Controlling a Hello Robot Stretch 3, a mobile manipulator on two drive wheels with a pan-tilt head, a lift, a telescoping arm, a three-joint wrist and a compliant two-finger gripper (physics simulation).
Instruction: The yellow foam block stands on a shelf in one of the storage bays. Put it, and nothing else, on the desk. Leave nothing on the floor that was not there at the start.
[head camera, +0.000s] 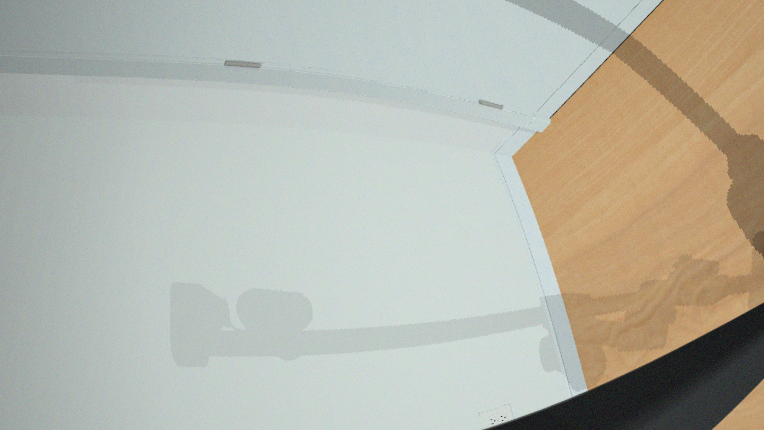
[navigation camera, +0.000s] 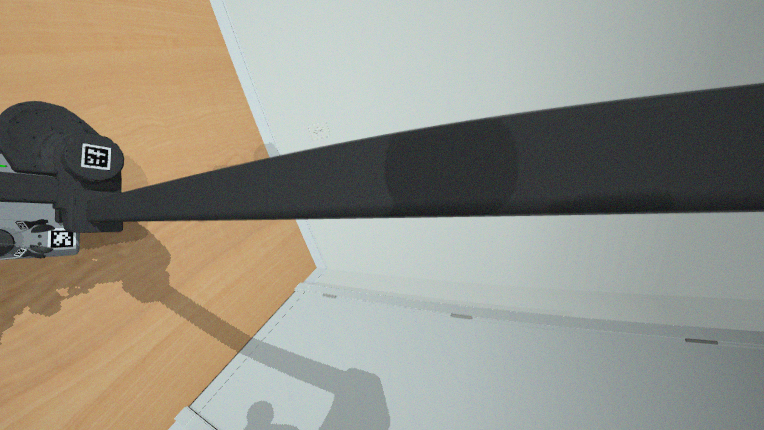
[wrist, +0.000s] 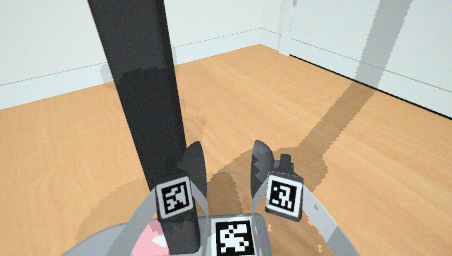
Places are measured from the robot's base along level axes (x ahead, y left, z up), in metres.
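Pixels of known places: gripper, fingertip midpoint: (navigation camera: 52, 238) (wrist: 227, 160).
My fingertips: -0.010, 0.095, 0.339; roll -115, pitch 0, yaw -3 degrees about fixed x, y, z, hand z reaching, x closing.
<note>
Behind a point stands the place of what it marks, as x, y, z.
My gripper (navigation camera: 44, 237) {-0.010, 0.095, 0.339} (wrist: 227, 160) {-0.010, 0.095, 0.339} is open, with nothing between its two dark fingertips. It is folded in above my own base, close beside the mast. The wooden floor shows past the fingers in the wrist view. The yellow foam block, the storage bays with their shelf and the desk do not show in these views.
My black mast (head camera: 641, 389) {-0.049, 0.132, 1.137} (navigation camera: 342, 181) {-0.066, 0.116, 1.168} (wrist: 145, 100) {-0.067, 0.116, 0.382} crosses the views. A pale wall (head camera: 320, 213) {0.038, 1.269, 0.757} (navigation camera: 534, 42) {-0.613, 0.888, 1.331} (wrist: 45, 35) {-0.607, 0.892, 0.220} meets a white door (head camera: 400, 37) {0.456, 1.047, 0.678} (navigation camera: 481, 373) {0.501, 0.970, 1.139} (wrist: 425, 40) {0.657, 0.703, 0.214} with grey hinges at a corner. The wooden floor (head camera: 614, 186) {0.146, 0.901, 0.000} (navigation camera: 133, 53) {-0.704, 0.306, 0.000} (wrist: 240, 100) {0.079, 0.748, 0.000} carries my shadow.
</note>
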